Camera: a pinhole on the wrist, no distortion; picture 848 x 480 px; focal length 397.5 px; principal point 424.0 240.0 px. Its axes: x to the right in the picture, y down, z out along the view. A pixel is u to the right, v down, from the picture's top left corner.
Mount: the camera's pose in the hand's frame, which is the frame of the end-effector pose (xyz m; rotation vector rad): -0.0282 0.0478 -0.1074 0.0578 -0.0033 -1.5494
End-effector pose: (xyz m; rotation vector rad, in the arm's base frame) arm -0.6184 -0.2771 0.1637 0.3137 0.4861 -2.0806
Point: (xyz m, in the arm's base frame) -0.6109 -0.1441 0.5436
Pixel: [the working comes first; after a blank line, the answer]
In the camera's frame: 0.1687 -0.2178 0.3987

592 23
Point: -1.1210 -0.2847 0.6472
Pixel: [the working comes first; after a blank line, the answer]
In the camera's frame: 0.5597 0.1108 0.5714

813 317
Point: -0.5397 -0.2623 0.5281
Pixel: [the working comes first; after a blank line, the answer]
In the camera's frame: 0.0484 -0.1561 0.4303

469 96
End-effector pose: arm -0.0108 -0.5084 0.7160 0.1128 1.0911 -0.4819
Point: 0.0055 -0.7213 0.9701
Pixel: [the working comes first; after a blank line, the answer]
In the camera's frame: 0.2541 -0.1125 0.3214

738 101
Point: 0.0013 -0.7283 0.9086
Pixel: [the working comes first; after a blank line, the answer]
In the camera's frame: 0.2554 -0.0594 0.2893

775 158
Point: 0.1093 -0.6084 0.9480
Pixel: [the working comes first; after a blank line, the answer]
In the camera's frame: 0.1050 -0.0864 0.3543

542 143
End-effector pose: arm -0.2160 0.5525 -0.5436 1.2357 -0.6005 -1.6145
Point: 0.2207 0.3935 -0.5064
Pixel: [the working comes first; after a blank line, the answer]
In the camera's frame: -0.2082 0.1476 -0.2662

behind the camera
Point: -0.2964 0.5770 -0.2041
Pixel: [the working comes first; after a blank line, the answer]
In the camera's frame: -0.2038 -0.1250 0.2978

152 73
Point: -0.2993 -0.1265 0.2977
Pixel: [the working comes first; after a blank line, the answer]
In the camera's frame: -0.8990 0.3166 0.5594

outside the picture
